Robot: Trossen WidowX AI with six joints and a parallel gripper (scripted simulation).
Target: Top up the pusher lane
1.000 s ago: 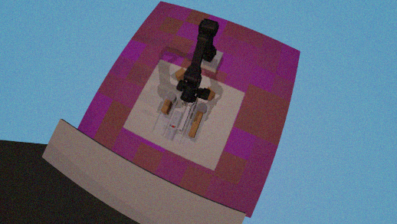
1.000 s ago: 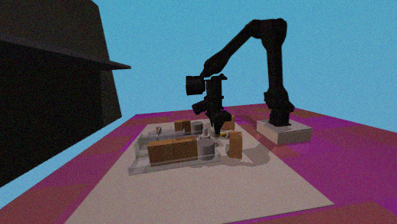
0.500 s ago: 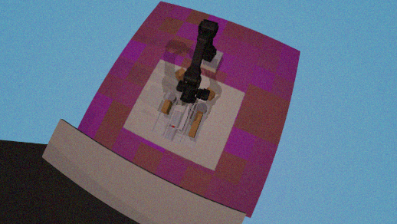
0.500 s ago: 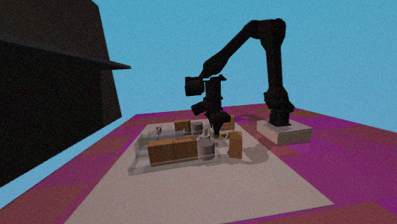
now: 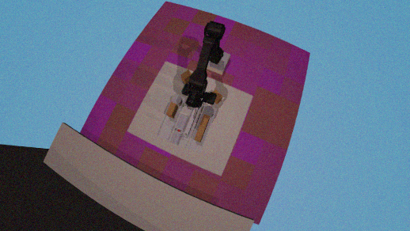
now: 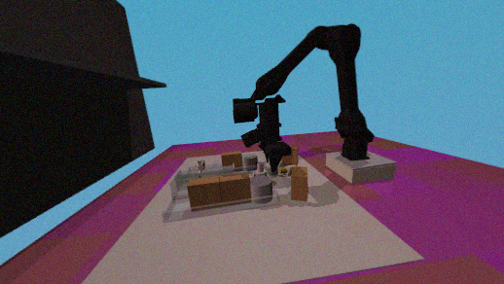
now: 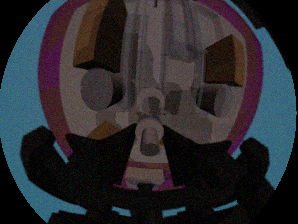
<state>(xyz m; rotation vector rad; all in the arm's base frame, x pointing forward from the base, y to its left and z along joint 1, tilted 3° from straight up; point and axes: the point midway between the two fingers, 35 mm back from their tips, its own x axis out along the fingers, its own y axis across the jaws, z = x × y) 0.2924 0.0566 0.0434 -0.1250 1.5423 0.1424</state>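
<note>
Right now the lane is 180 mm ahead of my gripper tip, 10 mm to the left of it and 30 mm below it. Round my gripper tip: wall 660 mm ahead, 60 mm to the left, 350 mm above.
</note>
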